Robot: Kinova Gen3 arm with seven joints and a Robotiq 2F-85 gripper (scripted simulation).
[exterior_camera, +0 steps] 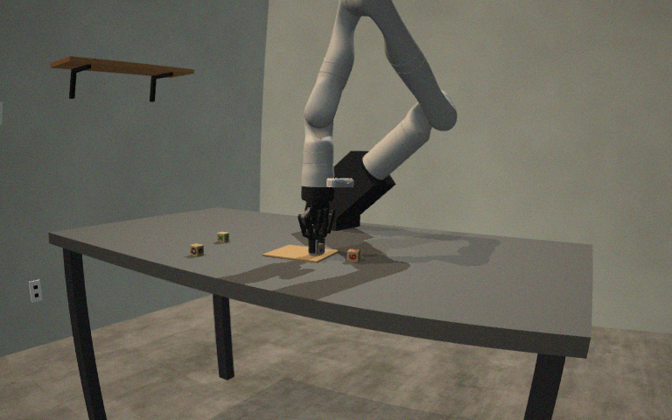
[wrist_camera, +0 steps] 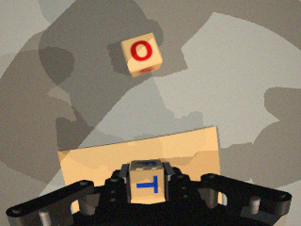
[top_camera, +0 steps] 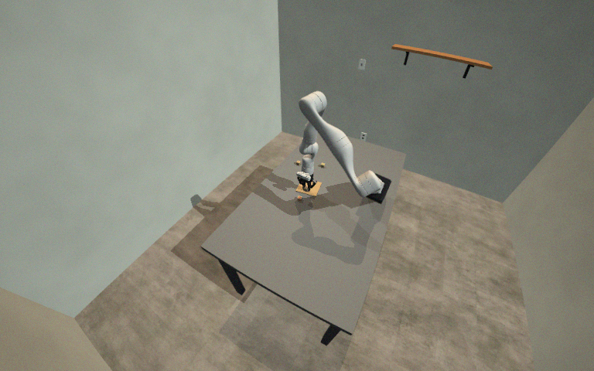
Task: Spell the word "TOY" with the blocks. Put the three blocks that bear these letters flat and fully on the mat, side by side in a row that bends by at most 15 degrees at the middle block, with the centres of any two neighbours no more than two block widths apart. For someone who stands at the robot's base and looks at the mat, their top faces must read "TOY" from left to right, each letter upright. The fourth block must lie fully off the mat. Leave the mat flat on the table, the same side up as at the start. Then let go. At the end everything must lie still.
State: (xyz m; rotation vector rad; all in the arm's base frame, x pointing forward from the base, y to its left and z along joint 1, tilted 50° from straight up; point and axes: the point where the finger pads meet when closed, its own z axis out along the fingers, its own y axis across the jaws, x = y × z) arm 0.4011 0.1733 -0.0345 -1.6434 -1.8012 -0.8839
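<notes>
The tan mat is 4 cm to the right of my hand and 2 cm below it. Round my hand: block: 10 cm to the left, 1 cm below, 1 cm behind.
</notes>
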